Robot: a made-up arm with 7 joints.
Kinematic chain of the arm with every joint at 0, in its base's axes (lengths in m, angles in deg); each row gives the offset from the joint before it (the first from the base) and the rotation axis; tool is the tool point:
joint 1: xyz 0 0 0 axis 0 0.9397 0.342
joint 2: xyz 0 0 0 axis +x
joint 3: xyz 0 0 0 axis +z
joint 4: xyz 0.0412 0 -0.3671 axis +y
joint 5: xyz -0.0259 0 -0.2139 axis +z
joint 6: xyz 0 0 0 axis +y
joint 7: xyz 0 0 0 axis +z
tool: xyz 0 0 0
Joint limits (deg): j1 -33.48..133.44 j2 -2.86..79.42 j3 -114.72..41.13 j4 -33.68..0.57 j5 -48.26..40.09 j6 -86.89..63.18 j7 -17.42..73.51
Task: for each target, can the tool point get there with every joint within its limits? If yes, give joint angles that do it. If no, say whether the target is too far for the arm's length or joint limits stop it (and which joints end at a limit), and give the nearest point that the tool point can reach.
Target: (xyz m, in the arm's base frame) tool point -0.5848 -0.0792 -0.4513
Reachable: no: too far | nearest point -0.4604 -0.0624 -0.3553 | short by 0.158 m
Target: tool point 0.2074 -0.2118 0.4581
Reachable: no: joint limits stop it (at a limit: joint 1, joint 3, joint 4) | nearest point -0.3671 -0.2604 0.3599 | short by 0.585 m
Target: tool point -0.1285 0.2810 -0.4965
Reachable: yes | joints 12.69 34.99 -91.71 -11.45 -19.94 24.84 9.05
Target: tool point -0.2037 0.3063 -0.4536
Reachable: yes | joints 20.07 41.88 -95.89 -19.80 9.30 34.45 44.41
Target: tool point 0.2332 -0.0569 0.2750
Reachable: no: joint limits stop it (at a limit: joint 1, joint 2, joint 3, joint 4) | nearest point -0.2454 0.2859 0.4361 | short by 0.610 m
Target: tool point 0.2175 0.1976 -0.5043
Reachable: yes | joints -19.49 23.95 -47.85 -5.61 -15.02 -13.40 23.13
